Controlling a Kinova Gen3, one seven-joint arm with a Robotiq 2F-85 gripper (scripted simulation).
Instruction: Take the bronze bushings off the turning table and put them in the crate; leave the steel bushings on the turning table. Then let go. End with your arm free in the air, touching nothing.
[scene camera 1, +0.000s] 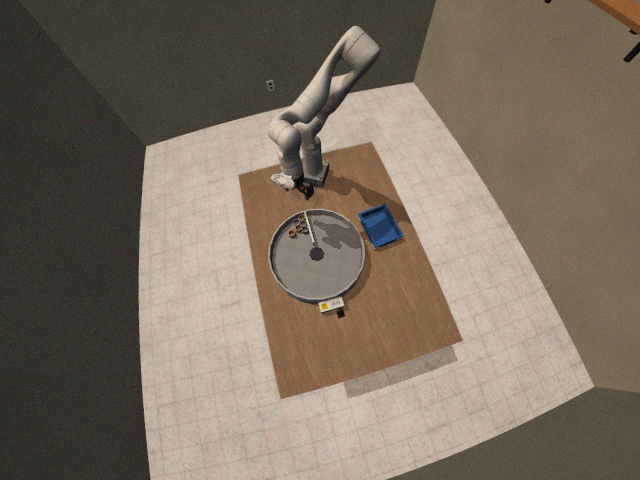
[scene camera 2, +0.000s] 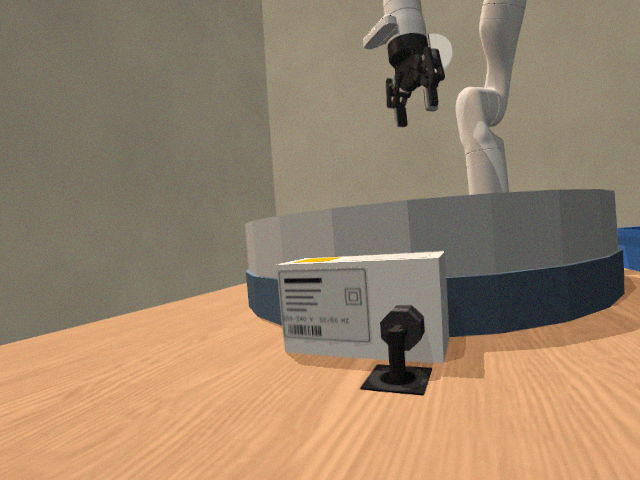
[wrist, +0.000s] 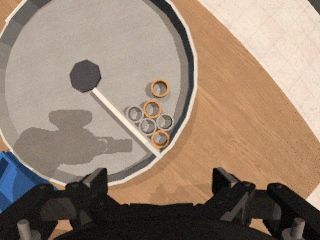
Labels:
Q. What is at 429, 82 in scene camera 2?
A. My gripper.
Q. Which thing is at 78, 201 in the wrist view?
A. My gripper.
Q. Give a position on a blue crate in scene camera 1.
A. At 381, 223

